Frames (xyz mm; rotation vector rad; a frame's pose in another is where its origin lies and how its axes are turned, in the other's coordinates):
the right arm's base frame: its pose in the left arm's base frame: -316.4 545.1 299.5 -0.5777 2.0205 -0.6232
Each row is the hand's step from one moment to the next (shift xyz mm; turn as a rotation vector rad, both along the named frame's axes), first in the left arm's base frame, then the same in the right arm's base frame.
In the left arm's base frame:
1: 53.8 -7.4 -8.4 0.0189 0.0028 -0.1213
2: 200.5 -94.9 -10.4 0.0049 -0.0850 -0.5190
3: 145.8 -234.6 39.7 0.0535 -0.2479 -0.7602
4: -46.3 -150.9 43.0 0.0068 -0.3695 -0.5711
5: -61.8 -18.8 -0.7 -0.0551 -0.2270 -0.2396
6: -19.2 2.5 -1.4 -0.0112 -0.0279 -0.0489
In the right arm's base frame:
1: -15.5 -8.6 52.0 0.0659 0.0755 0.0709
2: -29.7 -96.5 197.8 0.3775 0.2609 0.2569
3: 50.5 -226.1 155.5 0.6071 0.2810 0.4413
4: 87.6 -135.0 -29.5 0.5846 0.0765 0.3392
5: 41.2 -4.4 -49.6 0.3169 -0.0139 0.1064
6: 8.4 5.7 -16.5 0.0533 0.0112 0.0181

